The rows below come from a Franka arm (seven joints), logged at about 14 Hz.
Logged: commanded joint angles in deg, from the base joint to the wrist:
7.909, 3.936, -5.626, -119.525, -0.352, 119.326, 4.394
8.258, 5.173, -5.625, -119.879, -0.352, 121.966, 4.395
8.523, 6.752, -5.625, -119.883, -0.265, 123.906, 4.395
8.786, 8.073, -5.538, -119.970, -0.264, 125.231, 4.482
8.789, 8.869, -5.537, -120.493, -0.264, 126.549, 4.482
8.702, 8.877, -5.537, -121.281, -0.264, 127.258, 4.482
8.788, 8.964, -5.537, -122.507, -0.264, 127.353, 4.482
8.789, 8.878, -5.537, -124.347, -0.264, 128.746, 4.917
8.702, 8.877, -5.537, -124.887, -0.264, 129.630, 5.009
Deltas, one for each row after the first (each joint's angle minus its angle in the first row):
0.349, 1.237, 0.001, -0.354, 0.000, 2.640, 0.001
0.614, 2.816, 0.001, -0.358, 0.087, 4.580, 0.001
0.877, 4.137, 0.088, -0.445, 0.088, 5.905, 0.088
0.880, 4.933, 0.089, -0.968, 0.088, 7.223, 0.088
0.793, 4.941, 0.089, -1.756, 0.088, 7.932, 0.088
0.879, 5.028, 0.089, -2.982, 0.088, 8.027, 0.088
0.880, 4.942, 0.089, -4.822, 0.088, 9.420, 0.523
0.793, 4.941, 0.089, -5.362, 0.088, 10.304, 0.615

